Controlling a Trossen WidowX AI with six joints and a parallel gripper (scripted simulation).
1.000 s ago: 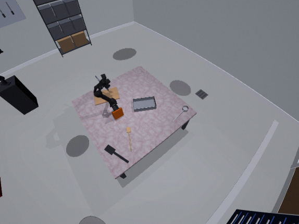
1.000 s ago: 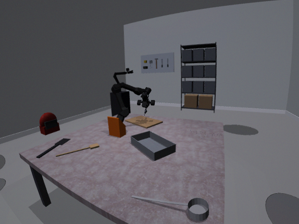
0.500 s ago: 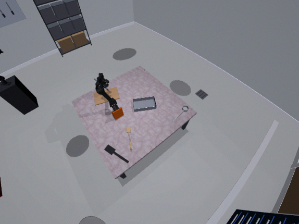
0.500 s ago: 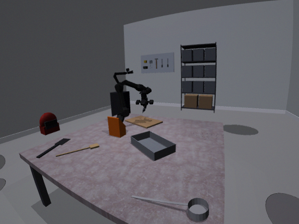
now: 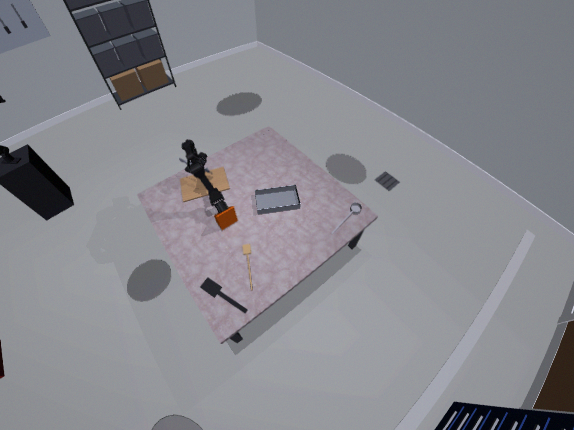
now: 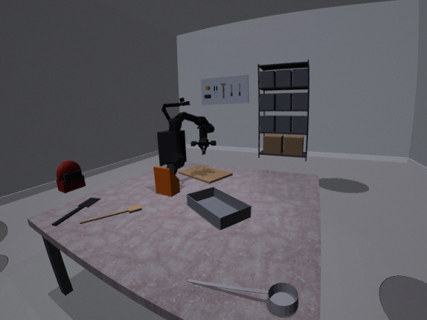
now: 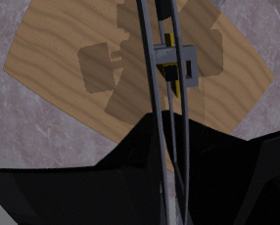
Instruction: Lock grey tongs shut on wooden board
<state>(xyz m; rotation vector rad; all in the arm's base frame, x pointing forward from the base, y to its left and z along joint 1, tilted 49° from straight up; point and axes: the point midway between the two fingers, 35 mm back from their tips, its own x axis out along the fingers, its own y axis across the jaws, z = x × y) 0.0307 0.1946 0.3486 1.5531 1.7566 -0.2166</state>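
My gripper tip is now 15 cm above the wooden board. From my gripper tip the other things lie so: grey roasting tin 33 cm ahead, 50 cm to the right, 13 cm below; then black spatula 34 cm behind, 81 cm to the right, 15 cm below.
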